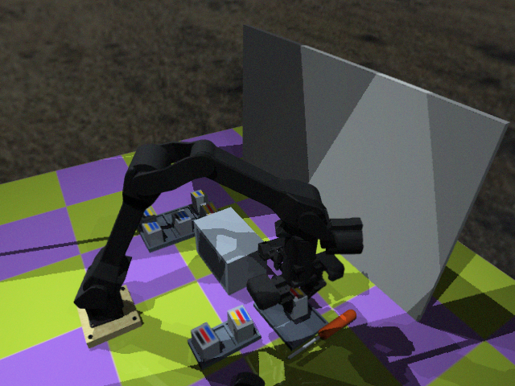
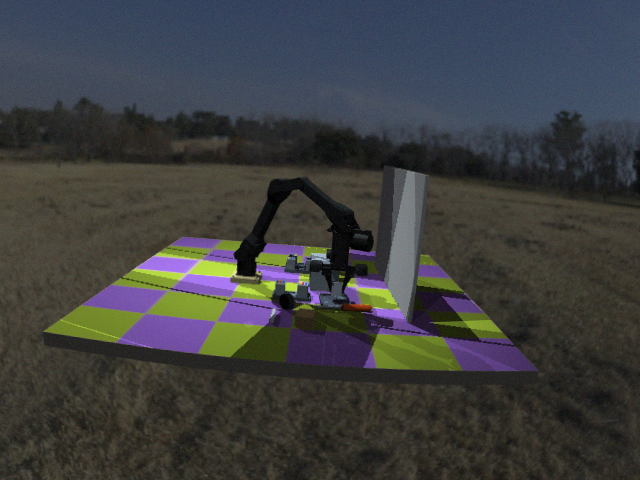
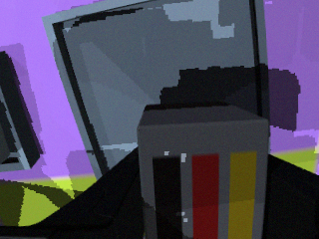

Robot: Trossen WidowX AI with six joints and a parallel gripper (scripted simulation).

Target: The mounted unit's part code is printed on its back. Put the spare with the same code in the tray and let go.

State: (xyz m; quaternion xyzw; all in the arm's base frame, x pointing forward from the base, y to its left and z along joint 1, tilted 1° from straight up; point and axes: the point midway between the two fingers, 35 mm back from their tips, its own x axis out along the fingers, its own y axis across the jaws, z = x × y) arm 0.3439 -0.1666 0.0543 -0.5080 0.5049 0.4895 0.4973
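The flat dark tray is 30 mm below my gripper tip. Round my gripper tip: rack (150 mm behind, 30 mm below, 10 mm to the left); grey mounted unit (200 mm to the left, 60 mm behind, 20 mm above); brown box (200 mm to the right, 80 mm behind, 20 mm below).
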